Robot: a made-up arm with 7 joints.
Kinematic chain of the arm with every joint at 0, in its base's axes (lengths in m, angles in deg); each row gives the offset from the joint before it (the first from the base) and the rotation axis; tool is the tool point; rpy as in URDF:
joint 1: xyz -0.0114 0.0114 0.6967 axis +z
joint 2: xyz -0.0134 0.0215 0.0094 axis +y
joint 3: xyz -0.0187 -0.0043 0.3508 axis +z
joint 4: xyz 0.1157 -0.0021 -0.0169 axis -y
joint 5: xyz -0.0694 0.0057 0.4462 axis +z
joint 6: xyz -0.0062 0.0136 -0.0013 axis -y
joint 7: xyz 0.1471 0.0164 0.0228 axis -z
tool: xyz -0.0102 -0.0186 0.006 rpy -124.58 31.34 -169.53
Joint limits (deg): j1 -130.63..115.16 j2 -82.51..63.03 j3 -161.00..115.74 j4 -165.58..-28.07 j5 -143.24..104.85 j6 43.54..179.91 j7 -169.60..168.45
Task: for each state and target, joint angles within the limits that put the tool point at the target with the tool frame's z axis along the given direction. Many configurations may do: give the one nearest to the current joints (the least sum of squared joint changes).
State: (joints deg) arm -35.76 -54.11 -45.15 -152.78 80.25 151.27 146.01
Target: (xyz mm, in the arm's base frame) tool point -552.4 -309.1 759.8 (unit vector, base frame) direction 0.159 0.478 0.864
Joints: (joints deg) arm -48.56 -82.51 -75.60 -127.37 82.53 125.61 138.43
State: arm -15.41 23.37 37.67 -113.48 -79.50 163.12 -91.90
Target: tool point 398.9 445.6 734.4 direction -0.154 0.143 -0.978
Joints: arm -10.50 15.14 38.51 -118.91 -93.64 151.64 -125.51
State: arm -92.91 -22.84 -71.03 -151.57 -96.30 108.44 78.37
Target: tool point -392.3 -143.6 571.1 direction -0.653 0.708 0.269
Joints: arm -72.37 -32.02 -100.07 -150.57 -93.67 101.38 61.74
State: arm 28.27 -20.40 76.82 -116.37 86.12 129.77 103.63
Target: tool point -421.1 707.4 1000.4 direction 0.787 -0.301 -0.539
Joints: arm -4.25 -57.90 90.21 -85.26 44.18 116.25 73.24
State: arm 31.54 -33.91 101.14 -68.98 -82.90 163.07 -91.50
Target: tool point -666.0 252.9 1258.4 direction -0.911 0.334 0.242
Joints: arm 22.48 -24.10 96.84 -55.99 -70.98 146.44 -68.46
